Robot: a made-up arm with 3 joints. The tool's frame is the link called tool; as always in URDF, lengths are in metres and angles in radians. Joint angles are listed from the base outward. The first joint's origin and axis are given. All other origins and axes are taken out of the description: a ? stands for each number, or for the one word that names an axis. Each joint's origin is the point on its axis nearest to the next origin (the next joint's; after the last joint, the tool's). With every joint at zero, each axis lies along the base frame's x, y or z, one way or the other. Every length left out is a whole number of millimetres.
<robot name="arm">
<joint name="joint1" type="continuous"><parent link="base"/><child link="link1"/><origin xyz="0.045 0 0.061" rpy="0 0 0"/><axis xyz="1 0 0"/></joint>
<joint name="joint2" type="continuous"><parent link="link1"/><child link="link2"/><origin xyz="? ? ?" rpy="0 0 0"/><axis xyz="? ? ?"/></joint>
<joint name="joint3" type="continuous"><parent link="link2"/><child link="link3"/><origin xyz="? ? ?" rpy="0 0 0"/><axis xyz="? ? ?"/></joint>
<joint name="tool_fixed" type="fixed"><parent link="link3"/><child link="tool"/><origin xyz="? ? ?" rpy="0 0 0"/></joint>
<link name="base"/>
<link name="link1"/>
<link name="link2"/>
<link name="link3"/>
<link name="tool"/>
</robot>
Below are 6 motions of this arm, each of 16 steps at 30 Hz.
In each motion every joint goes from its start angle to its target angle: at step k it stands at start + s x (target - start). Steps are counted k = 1, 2, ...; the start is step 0. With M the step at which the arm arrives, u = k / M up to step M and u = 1 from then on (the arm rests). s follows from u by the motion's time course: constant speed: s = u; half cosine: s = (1 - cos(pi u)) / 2; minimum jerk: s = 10 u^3 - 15 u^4 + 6 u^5.
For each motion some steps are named. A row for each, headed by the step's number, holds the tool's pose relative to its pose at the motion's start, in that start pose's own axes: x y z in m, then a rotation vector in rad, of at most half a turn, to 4 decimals.
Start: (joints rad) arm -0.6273 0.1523 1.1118
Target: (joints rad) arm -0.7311 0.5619 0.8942
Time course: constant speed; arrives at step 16
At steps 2, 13, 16:
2: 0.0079 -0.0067 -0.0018 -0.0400 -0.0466 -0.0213
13: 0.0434 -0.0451 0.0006 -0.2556 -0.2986 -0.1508
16: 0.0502 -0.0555 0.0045 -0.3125 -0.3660 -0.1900

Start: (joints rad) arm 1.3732 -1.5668 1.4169
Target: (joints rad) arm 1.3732 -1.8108 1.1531
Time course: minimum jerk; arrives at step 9
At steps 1, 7, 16:
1: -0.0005 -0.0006 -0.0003 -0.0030 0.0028 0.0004
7: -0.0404 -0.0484 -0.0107 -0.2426 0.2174 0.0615
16: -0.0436 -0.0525 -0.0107 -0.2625 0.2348 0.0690

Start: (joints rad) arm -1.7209 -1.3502 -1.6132
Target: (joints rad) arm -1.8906 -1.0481 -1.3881
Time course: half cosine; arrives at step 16
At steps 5, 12, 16:
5: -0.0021 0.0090 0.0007 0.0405 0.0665 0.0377
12: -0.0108 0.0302 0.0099 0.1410 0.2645 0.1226
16: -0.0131 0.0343 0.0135 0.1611 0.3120 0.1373

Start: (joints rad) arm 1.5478 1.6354 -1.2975
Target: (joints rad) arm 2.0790 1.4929 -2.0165
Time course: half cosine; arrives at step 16
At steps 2, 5, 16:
2: 0.0076 -0.0036 -0.0004 -0.0286 -0.0001 0.0209
5: 0.0467 -0.0184 -0.0008 -0.1653 -0.0084 0.1219
16: 0.2450 -0.0151 0.0239 -0.6970 -0.1883 0.5286

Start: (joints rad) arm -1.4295 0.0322 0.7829
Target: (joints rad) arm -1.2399 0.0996 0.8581
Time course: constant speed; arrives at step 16
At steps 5, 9, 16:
5: 0.0035 -0.0039 0.0170 0.0827 -0.0133 -0.0166
9: 0.0063 -0.0078 0.0307 0.1488 -0.0235 -0.0302
16: 0.0115 -0.0167 0.0546 0.2644 -0.0407 -0.0550

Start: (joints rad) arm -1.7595 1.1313 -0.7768
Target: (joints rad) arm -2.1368 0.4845 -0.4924
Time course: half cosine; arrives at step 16
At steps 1, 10, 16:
1: 0.0002 0.0007 0.0010 0.0012 -0.0067 0.0021
10: -0.0107 0.0603 0.0805 0.0308 -0.4399 0.2158
16: -0.0311 0.0944 0.1132 0.0076 -0.6004 0.3490

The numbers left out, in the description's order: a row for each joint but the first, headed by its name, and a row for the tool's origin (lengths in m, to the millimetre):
joint2: xyz 0 -0.037 0.393, axis 0 0 -1
joint3: xyz 0.066 -0.025 0, axis 1 0 0
tool: xyz 0 0.027 -0.204

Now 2 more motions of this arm.
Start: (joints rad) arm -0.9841 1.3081 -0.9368
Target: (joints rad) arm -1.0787 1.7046 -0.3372
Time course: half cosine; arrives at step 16
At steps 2, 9, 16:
2: -0.0034 0.0038 0.0004 0.0219 0.0100 -0.0119
9: -0.0401 0.0598 0.0183 0.3484 0.1227 -0.2117
16: -0.0489 0.0948 0.0431 0.5851 0.1616 -0.3805

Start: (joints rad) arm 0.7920 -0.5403 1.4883
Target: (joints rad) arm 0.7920 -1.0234 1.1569
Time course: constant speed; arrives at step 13
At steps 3, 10, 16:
3: -0.0205 -0.0152 -0.0077 -0.0764 0.1107 0.0134
10: -0.0686 -0.0513 -0.0121 -0.2520 0.3644 0.0777
16: -0.0877 -0.0669 -0.0086 -0.3249 0.4704 0.1192

